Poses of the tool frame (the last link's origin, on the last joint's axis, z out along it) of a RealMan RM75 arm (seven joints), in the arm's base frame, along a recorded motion.
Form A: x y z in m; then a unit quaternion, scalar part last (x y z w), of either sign.
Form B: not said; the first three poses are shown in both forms.
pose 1, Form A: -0.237 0.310 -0.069 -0.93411 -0.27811 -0.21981 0.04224
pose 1, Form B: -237 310 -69 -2.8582 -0.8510 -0.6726
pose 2, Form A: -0.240 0.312 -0.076 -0.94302 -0.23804 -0.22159 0.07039
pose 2, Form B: -240 312 -76 -2.8367 -0.7161 -0.6666
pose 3, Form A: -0.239 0.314 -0.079 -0.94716 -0.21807 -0.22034 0.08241
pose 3, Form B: -239 314 -79 -2.8289 -0.6513 -0.6581
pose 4, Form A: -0.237 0.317 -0.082 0.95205 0.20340 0.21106 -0.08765
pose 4, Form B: -237 317 -82 -2.8348 -0.6056 -0.6284
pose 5, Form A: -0.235 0.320 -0.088 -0.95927 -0.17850 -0.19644 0.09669
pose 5, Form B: -235 320 -88 -2.8412 -0.5287 -0.5818
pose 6, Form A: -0.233 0.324 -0.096 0.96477 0.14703 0.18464 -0.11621
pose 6, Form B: -233 324 -96 -2.8253 -0.4306 -0.5407
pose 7, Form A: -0.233 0.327 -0.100 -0.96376 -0.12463 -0.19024 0.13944
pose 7, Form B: -233 327 -100 -2.7853 -0.3602 -0.5498
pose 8, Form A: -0.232 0.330 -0.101 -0.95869 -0.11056 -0.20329 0.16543
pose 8, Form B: -232 330 -101 -2.7308 -0.3149 -0.5791
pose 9, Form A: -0.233 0.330 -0.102 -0.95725 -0.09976 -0.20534 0.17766
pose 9, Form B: -233 330 -102 -2.7084 -0.2823 -0.5810
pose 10, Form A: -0.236 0.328 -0.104 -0.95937 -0.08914 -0.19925 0.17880
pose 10, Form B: -236 328 -104 -2.7127 -0.2521 -0.5634
